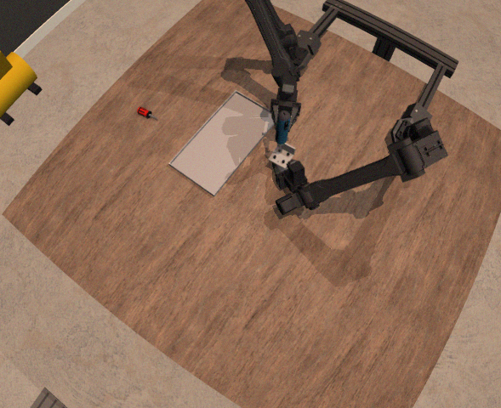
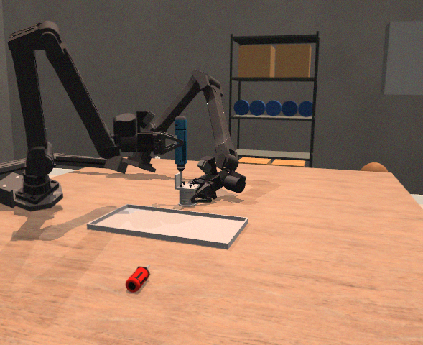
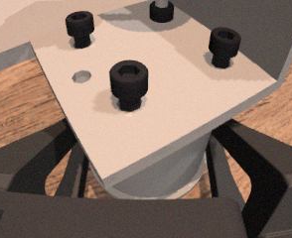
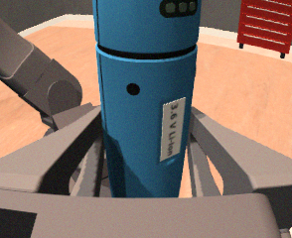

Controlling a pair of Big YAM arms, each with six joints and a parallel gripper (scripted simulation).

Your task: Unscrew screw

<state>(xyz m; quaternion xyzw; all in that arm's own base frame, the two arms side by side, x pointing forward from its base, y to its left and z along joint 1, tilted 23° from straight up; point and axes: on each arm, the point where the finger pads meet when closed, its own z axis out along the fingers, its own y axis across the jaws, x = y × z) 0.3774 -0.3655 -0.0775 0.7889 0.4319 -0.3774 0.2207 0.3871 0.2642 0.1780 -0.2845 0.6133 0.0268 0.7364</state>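
My left hand is 10 mm below the joint module. From my left hand the other things lie so: shallow grey tray (60 mm ahead, 220 mm to the right, 20 mm below); pale l-shaped bracket (50 mm above); red manual screwdriver (180 mm ahead, 550 mm to the right, 10 mm below).
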